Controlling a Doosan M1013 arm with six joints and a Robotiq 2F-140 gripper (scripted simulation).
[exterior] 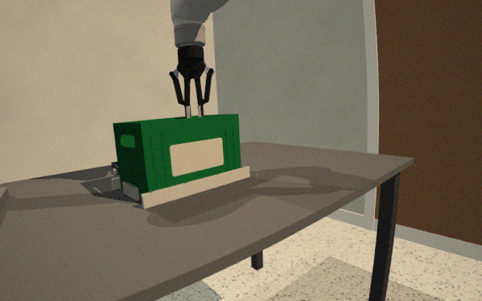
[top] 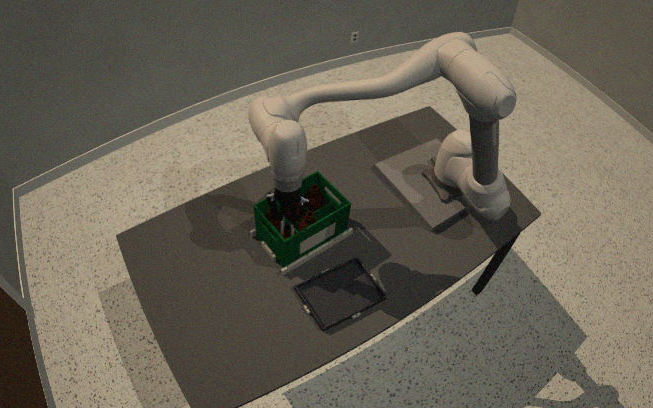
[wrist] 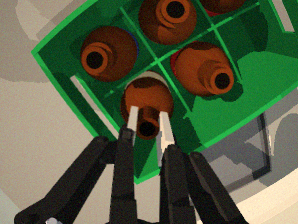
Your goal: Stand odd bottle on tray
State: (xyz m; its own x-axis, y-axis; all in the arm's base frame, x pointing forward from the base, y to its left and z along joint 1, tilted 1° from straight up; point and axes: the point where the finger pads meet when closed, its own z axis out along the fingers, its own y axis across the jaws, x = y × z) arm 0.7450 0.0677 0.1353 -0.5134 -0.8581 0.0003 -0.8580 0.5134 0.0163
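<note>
The bottle is 9 cm below my hand. From my hand the other things lie so: crate (9 cm below, 8 cm behind, 6 cm to the right); then black tray (22 cm to the left, 16 cm below, 10 cm behind).
</note>
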